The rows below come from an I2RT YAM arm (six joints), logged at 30 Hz.
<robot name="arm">
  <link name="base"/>
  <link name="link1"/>
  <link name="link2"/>
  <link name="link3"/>
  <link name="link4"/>
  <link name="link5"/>
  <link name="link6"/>
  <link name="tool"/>
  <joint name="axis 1" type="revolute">
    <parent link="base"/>
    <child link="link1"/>
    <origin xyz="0 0 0.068" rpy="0 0 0"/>
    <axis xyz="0 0 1"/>
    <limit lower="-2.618" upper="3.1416"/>
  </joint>
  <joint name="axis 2" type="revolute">
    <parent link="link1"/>
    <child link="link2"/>
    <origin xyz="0.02 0.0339 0.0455" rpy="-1.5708 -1.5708 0"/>
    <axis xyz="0 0 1"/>
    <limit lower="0" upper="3.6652"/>
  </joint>
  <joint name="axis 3" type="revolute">
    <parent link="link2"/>
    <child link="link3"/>
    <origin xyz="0 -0.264 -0.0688" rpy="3.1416 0 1.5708"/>
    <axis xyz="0 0 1"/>
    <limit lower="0" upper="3.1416"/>
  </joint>
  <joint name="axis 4" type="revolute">
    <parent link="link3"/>
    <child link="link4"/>
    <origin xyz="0.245 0.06 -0.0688" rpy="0 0 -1.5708"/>
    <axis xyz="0 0 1"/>
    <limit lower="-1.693" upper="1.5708"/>
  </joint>
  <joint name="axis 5" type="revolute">
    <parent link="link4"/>
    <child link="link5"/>
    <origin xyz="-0.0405 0.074 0.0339" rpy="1.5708 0 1.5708"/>
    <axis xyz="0 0 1"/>
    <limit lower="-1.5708" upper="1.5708"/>
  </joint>
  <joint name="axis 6" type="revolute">
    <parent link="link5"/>
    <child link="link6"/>
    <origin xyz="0.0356 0 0.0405" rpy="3.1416 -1.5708 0"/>
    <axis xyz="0 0 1"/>
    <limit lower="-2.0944" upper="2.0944"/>
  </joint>
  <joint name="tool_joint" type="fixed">
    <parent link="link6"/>
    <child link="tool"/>
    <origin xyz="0 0 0" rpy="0 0 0"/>
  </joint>
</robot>
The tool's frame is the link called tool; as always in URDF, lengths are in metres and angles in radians.
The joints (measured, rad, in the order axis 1, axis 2, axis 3, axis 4, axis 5, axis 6), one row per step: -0.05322, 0.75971, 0.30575, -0.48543, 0.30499, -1.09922; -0.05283, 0.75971, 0.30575, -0.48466, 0.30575, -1.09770; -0.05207, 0.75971, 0.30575, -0.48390, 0.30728, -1.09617; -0.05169, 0.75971, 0.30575, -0.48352, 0.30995, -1.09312; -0.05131, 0.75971, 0.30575, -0.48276, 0.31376, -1.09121; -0.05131, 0.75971, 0.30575, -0.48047, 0.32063, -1.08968; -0.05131, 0.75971, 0.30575, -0.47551, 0.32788, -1.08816; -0.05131, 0.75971, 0.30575, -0.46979, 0.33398, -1.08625; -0.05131, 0.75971, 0.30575, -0.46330, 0.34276, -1.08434; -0.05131, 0.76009, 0.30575, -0.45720, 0.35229, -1.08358; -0.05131, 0.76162, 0.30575, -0.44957, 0.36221, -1.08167; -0.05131, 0.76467, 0.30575, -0.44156, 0.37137, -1.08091; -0.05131, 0.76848, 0.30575, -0.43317, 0.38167, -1.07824
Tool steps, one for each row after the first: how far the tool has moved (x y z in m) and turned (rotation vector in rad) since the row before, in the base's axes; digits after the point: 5 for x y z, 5 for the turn. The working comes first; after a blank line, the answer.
Tool pose at each row, in the base's axes (x y z in m, rotation vector in rad; the steps are taken from these numbers as rounded here): 0.13805, -0.01806, 0.15466, -1.21151, 2.36837, -0.81524; 0.13811, -0.01804, 0.15472, -1.20926, 2.36838, -0.81592; 0.13818, -0.01799, 0.15478, -1.20717, 2.36842, -0.81740; 0.13820, -0.01802, 0.15482, -1.20263, 2.37013, -0.81969; 0.13824, -0.01810, 0.15491, -1.19894, 2.37149, -0.82391; 0.13838, -0.01834, 0.15511, -1.19336, 2.37295, -0.83277; 0.13875, -0.01861, 0.15550, -1.18583, 2.37237, -0.84332; 0.13919, -0.01883, 0.15593, -1.17760, 2.37086, -0.85268; 0.13967, -0.01915, 0.15643, -1.16792, 2.36972, -0.86555; 0.14011, -0.01950, 0.15688, -1.15990, 2.36898, -0.87929; 0.14073, -0.01986, 0.15729, -1.14991, 2.36847, -0.89323; 0.14145, -0.02020, 0.15754, -1.14235, 2.36813, -0.90609; 0.14222, -0.02058, 0.15774, -1.13211, 2.36915, -0.91947

0.00006, 0.00002, 0.00006, 0.00018, -0.00124, -0.00122; 0.00007, 0.00005, 0.00006, -0.00044, -0.00120, -0.00133; 0.00002, -0.00003, 0.00004, -0.00049, -0.00128, -0.00354; 0.00004, -0.00008, 0.00009, -0.00206, -0.00125, -0.00334; 0.00014, -0.00024, 0.00020, -0.00481, -0.00252, -0.00525; 0.00037, -0.00027, 0.00039, -0.00523, -0.00519, -0.00548; 0.00044, -0.00022, 0.00043, -0.00412, -0.00614, -0.00511; 0.00048, -0.00032, 0.00050, -0.00626, -0.00681, -0.00675; 0.00044, -0.00035, 0.00045, -0.00741, -0.00561, -0.00638; 0.00062, -0.00036, 0.00041, -0.00706, -0.00642, -0.00751; 0.00072, -0.00034, 0.00025, -0.00701, -0.00487, -0.00623; 0.00077, -0.00038, 0.00020, -0.00678, -0.00522, -0.00836
